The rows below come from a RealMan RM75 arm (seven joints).
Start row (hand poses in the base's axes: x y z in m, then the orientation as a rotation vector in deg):
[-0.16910, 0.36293, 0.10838, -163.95, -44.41, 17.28]
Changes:
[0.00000, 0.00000, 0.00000, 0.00, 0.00, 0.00]
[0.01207, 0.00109, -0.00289, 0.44, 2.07, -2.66]
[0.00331, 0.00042, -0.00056, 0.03, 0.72, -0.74]
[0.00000, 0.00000, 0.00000, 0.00, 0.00, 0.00]
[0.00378, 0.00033, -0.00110, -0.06, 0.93, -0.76]
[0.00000, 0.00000, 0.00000, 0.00, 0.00, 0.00]
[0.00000, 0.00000, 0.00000, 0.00, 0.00, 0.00]
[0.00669, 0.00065, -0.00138, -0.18, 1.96, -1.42]
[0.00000, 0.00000, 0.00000, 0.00, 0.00, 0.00]
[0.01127, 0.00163, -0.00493, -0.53, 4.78, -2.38]
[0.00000, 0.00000, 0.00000, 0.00, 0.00, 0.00]
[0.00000, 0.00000, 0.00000, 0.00, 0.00, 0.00]
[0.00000, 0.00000, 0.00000, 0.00, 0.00, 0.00]
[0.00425, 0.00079, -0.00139, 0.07, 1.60, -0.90]
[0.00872, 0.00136, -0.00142, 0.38, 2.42, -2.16]
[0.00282, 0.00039, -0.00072, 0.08, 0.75, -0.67]
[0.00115, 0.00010, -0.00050, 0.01, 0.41, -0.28]
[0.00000, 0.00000, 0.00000, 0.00, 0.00, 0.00]
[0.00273, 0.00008, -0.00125, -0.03, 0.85, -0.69]
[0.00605, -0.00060, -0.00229, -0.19, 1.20, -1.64]
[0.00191, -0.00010, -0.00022, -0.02, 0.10, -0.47]
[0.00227, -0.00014, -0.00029, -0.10, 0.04, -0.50]
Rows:
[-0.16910, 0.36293, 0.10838, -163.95, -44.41, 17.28]
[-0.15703, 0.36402, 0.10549, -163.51, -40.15, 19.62]
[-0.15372, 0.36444, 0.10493, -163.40, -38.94, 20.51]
[-0.15372, 0.36444, 0.10493, -163.40, -38.94, 20.51]
[-0.14994, 0.36477, 0.10383, -163.29, -37.67, 21.72]
[-0.14994, 0.36477, 0.10383, -163.29, -37.67, 21.72]
[-0.14994, 0.36477, 0.10383, -163.29, -37.67, 21.72]
[-0.14325, 0.36542, 0.10245, -163.01, -35.25, 24.31]
[-0.14325, 0.36542, 0.10245, -163.01, -35.25, 24.31]
[-0.13198, 0.36705, 0.09752, -161.96, -30.88, 30.77]
[-0.13198, 0.36705, 0.09752, -161.96, -30.88, 30.77]
[-0.13198, 0.36705, 0.09752, -161.96, -30.88, 30.77]
[-0.13198, 0.36705, 0.09752, -161.96, -30.88, 30.77]
[-0.12773, 0.36784, 0.09613, -161.32, -29.29, 32.78]
[-0.11901, 0.36920, 0.09471, -160.09, -25.79, 35.51]
[-0.11619, 0.36959, 0.09399, -159.72, -24.70, 36.36]
[-0.11504, 0.36969, 0.09349, -159.54, -24.22, 36.85]
[-0.11504, 0.36969, 0.09349, -159.54, -24.22, 36.85]
[-0.11231, 0.36977, 0.09224, -159.22, -23.06, 37.87]
[-0.10626, 0.36917, 0.08995, -158.88, -20.46, 39.19]
[-0.10435, 0.36907, 0.08973, -158.85, -19.77, 39.22]
[-0.10208, 0.36893, 0.08944, -158.92, -19.03, 39.19]

